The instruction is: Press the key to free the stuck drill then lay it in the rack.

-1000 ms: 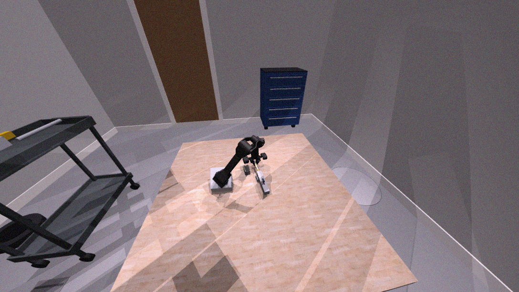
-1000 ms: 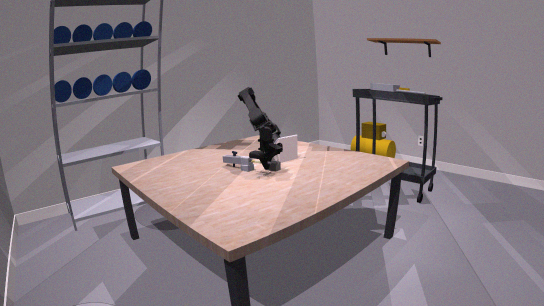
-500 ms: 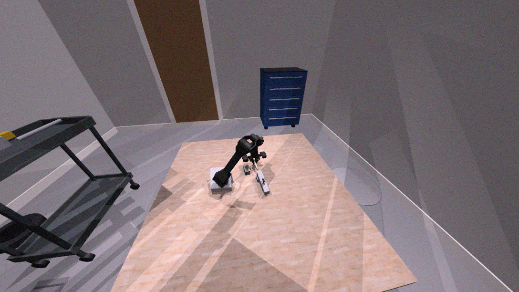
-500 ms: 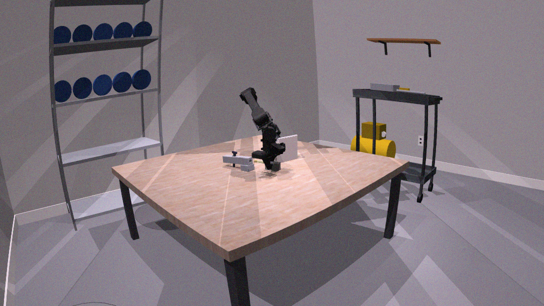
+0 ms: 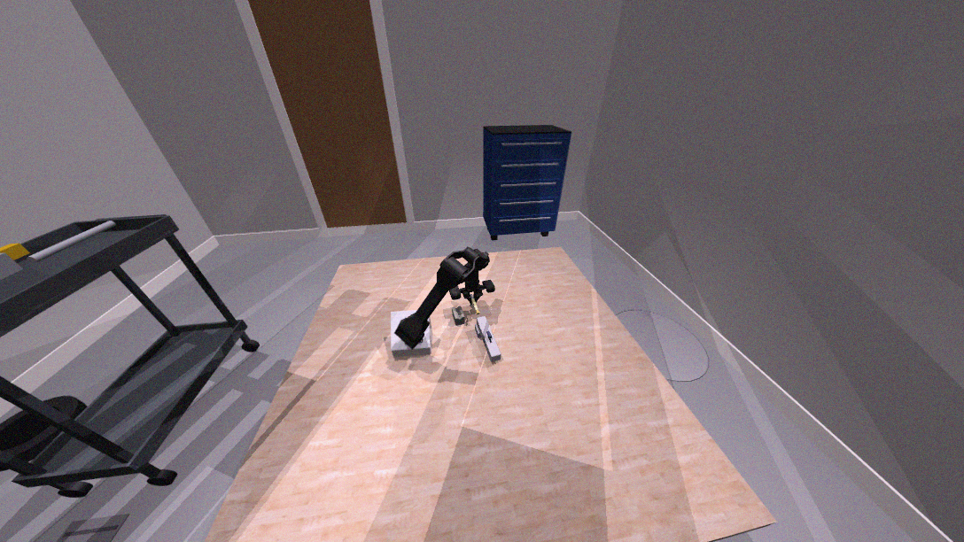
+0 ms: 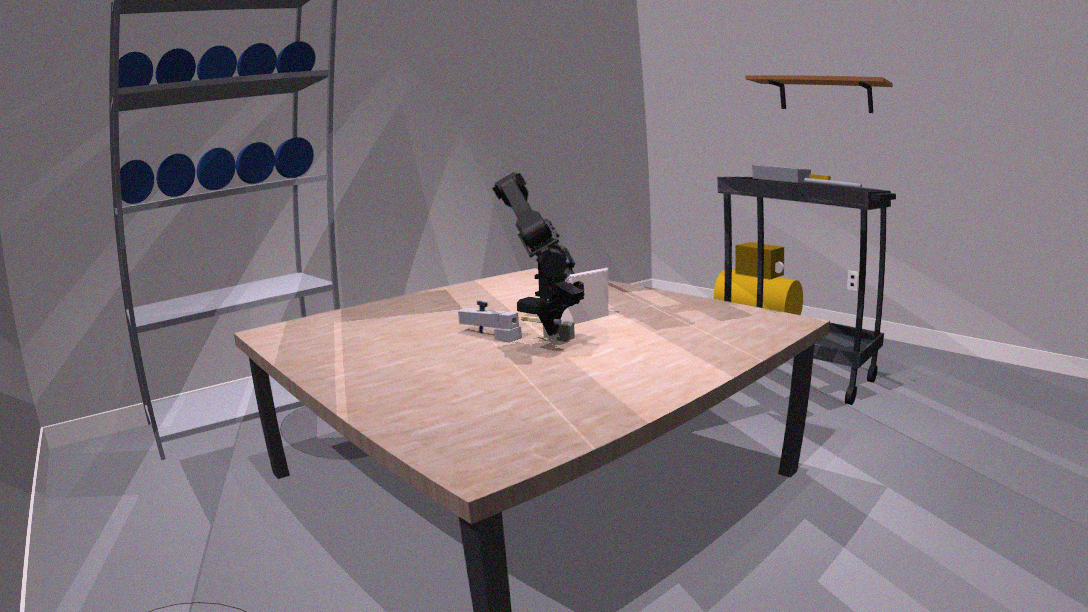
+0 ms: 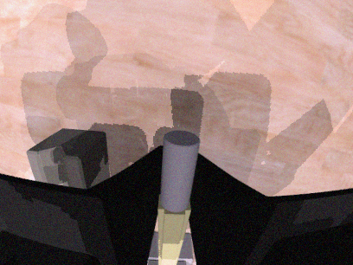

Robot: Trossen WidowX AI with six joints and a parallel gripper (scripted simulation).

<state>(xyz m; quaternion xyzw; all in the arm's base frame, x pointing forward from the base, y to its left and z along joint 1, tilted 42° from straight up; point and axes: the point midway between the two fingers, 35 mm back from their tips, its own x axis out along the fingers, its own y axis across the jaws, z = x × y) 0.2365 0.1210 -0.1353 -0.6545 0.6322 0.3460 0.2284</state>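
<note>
Right now the grey rack is 7 cm behind my gripper tip, 5 cm to the right of it and 1 cm below it. Round my gripper tip: long grey fixture 20 cm to the right, 3 cm ahead; drill 4 cm to the right, 3 cm above, 1 cm ahead; black key 23 cm to the right, 4 cm ahead, 2 cm above.
</note>
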